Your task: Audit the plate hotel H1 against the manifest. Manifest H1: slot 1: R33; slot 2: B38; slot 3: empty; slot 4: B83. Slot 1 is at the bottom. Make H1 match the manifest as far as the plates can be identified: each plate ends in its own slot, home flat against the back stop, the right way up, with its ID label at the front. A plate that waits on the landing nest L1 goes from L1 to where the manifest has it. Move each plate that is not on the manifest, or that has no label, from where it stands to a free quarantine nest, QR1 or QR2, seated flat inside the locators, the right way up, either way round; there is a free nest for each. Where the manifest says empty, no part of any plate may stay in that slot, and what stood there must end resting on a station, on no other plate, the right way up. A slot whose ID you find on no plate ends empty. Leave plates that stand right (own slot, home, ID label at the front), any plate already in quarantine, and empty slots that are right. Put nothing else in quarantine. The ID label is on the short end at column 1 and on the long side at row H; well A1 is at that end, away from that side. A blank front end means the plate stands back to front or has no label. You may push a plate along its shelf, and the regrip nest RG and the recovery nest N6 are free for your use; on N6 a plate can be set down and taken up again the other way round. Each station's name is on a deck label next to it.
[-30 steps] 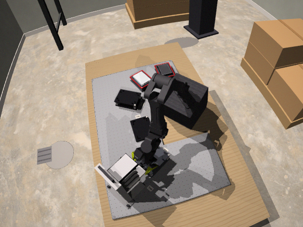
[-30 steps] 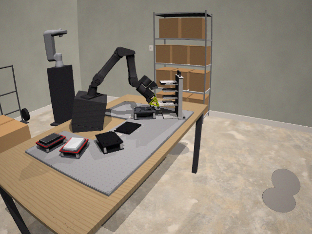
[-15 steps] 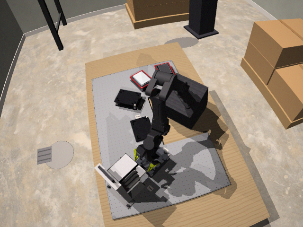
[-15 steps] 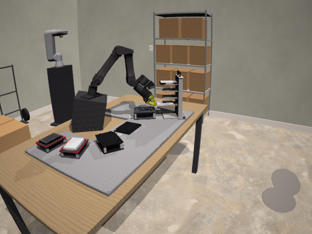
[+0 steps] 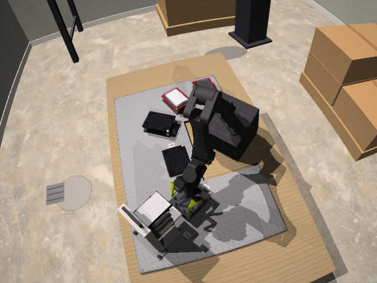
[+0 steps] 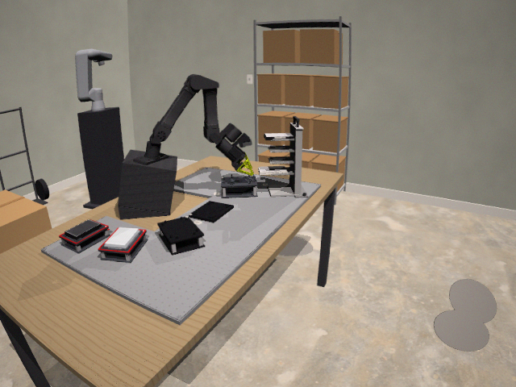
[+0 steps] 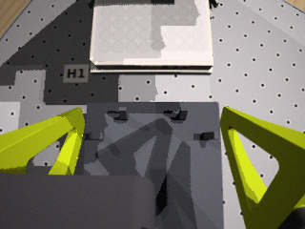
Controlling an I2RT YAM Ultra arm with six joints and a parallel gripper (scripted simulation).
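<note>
My hand is 50 mm past the regrip nest, 50 mm above it and 20 mm to the left of it. Round my hand: RG deck label: 150 mm behind, 110 mm below, 60 mm to the right; hotel upright post: 190 mm ahead, 70 mm to the left, 50 mm above; H1 deck label: 120 mm to the left, 110 mm below, 40 mm ahead.
</note>
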